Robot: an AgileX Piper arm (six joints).
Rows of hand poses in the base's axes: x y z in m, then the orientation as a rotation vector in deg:
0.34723 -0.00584 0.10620 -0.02 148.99 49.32
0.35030 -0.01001 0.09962 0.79 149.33 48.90
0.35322 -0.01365 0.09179 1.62 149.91 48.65
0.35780 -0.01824 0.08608 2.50 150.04 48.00
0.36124 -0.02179 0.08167 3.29 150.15 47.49
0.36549 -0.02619 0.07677 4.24 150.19 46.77
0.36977 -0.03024 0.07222 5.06 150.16 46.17
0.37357 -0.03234 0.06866 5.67 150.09 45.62
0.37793 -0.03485 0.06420 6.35 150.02 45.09
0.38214 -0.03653 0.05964 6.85 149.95 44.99
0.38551 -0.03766 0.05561 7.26 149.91 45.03
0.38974 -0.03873 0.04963 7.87 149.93 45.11
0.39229 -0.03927 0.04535 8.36 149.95 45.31
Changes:
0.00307 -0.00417 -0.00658 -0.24 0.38 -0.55
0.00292 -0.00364 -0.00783 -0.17 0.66 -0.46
0.00458 -0.00459 -0.00571 -0.34 0.16 -0.69
0.00344 -0.00355 -0.00441 -0.25 0.16 -0.61
0.00425 -0.00440 -0.00490 -0.36 0.09 -0.77
0.00428 -0.00405 -0.00455 -0.28 0.03 -0.68
0.00380 -0.00210 -0.00356 -0.27 -0.04 -0.54
0.00436 -0.00251 -0.00446 -0.25 -0.02 -0.58
0.00421 -0.00168 -0.00456 0.02 0.03 -0.37
0.00337 -0.00113 -0.00403 0.09 0.07 -0.27
0.00423 -0.00107 -0.00598 0.14 0.18 -0.38
0.00255 -0.00054 -0.00428 0.21 0.18 -0.27

